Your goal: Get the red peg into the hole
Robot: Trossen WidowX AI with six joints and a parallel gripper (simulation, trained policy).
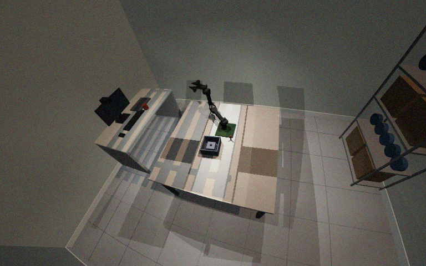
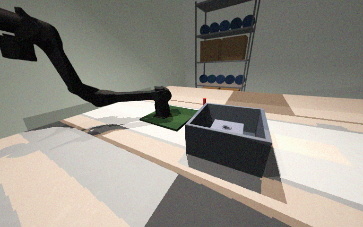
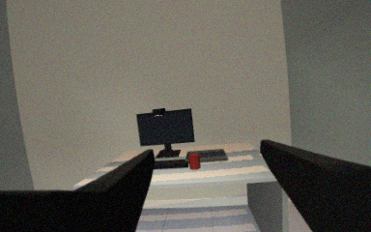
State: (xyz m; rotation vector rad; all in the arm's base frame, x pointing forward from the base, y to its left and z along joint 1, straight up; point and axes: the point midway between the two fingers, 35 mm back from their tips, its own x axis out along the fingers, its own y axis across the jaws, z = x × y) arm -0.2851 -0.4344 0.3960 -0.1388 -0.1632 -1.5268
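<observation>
My gripper tip is 460 mm short of the red peg, 580 mm to the right of it and 370 mm above it. Also, from my gripper tip: dark box: 600 mm ahead, 390 mm to the left, 390 mm below.
</observation>
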